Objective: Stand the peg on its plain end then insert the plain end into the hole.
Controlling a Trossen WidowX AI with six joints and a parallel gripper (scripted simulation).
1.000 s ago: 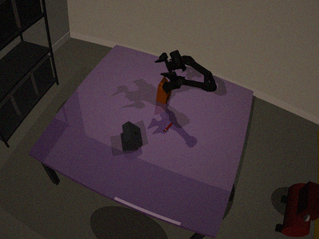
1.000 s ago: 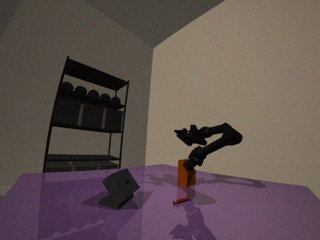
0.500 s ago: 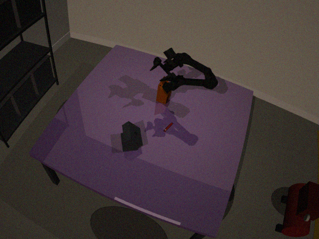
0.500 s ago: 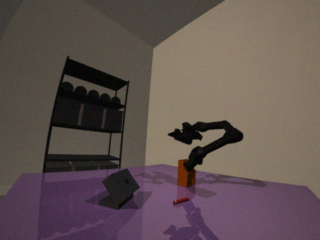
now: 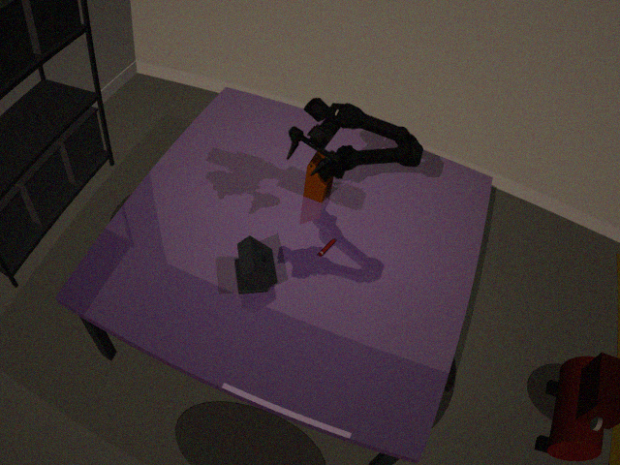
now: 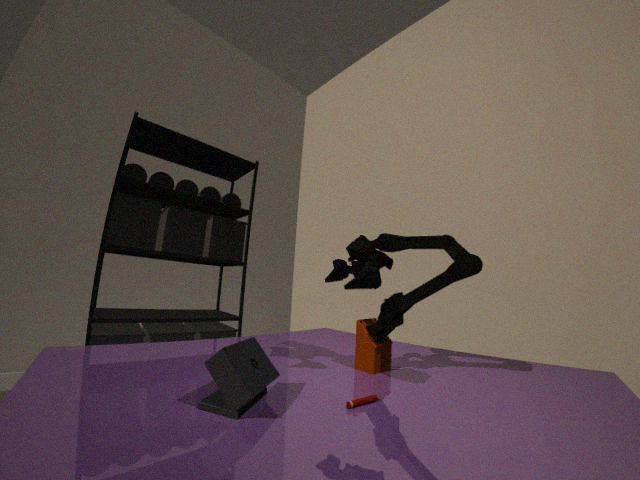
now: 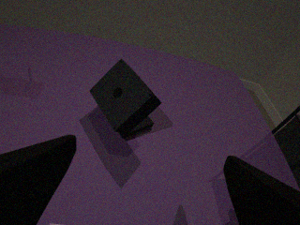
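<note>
Now: gripper tip 26 cm above the red peg, 15 cm to the right of it and 7 cm short of it. Also, from my gripper tip: dark sloped panel 26 cm ahead, 20 cm below, 1 cm to the right.
</note>
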